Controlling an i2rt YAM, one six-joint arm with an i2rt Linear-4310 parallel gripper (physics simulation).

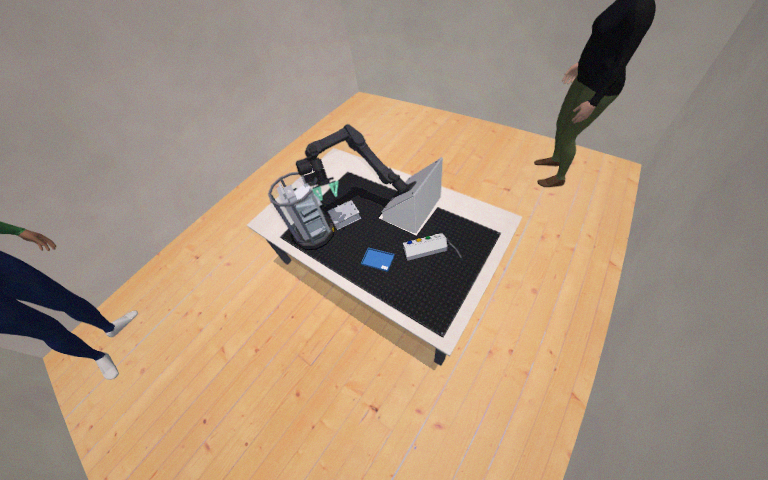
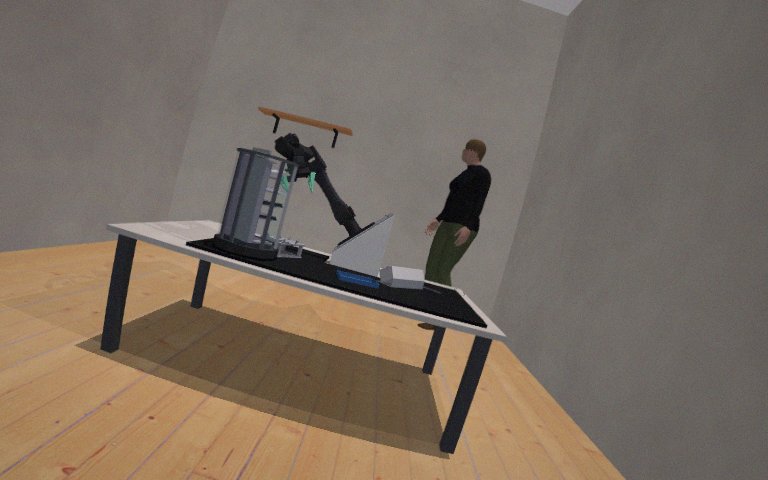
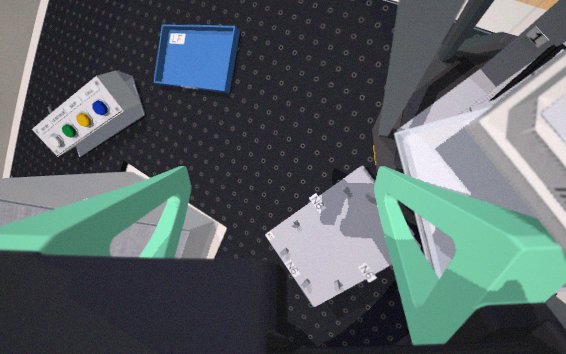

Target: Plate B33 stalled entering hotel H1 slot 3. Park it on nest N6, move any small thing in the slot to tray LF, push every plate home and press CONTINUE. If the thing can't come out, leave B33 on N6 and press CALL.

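Places are measured from the arm's base along level axes (x ahead, y left, z up), in centimetres.
Where they show: gripper, fingertip midpoint: (image 1: 329,198) (image 2: 300,193) (image 3: 282,177); arm's base, link origin: (image 1: 404,190) (image 2: 356,234).
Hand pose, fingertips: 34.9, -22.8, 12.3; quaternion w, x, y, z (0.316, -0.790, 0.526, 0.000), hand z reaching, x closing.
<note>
Each offset is from my fingertips to the top centre of the thing, as dx, dy, dz.
My gripper (image 1: 326,195) (image 2: 299,188) (image 3: 282,177) is open, its green fingers high above the mat, beside the upper part of the round plate carousel @(+10.4, -13.4, +12.5) (image 1: 311,244) (image 2: 243,250) (image 3: 417,60). Nest N6 @(-8.5, -4.5, -19.8) (image 1: 344,215) (image 2: 290,249) (image 3: 325,250) is a pale plate-shaped stand with small pegs, partly in shadow; no plate shows on it. Blue tray LF @(+4.3, +31.6, -25.6) (image 1: 376,258) (image 2: 357,279) (image 3: 200,60) looks empty. The button box @(-15.4, +48.9, -19.0) (image 1: 425,247) (image 2: 403,277) (image 3: 110,127) has white, green, yellow and blue buttons. Plate B33 and the inside of slot 3 cannot be made out.
The grey wedge-shaped arm mount (image 1: 424,198) (image 2: 365,246) stands between the nest and the button box. A cable trails from the box. One person (image 1: 611,50) (image 2: 472,198) stands behind the table, another (image 1: 33,305) at the left. A wooden wall shelf (image 2: 305,120) hangs behind the arm.
</note>
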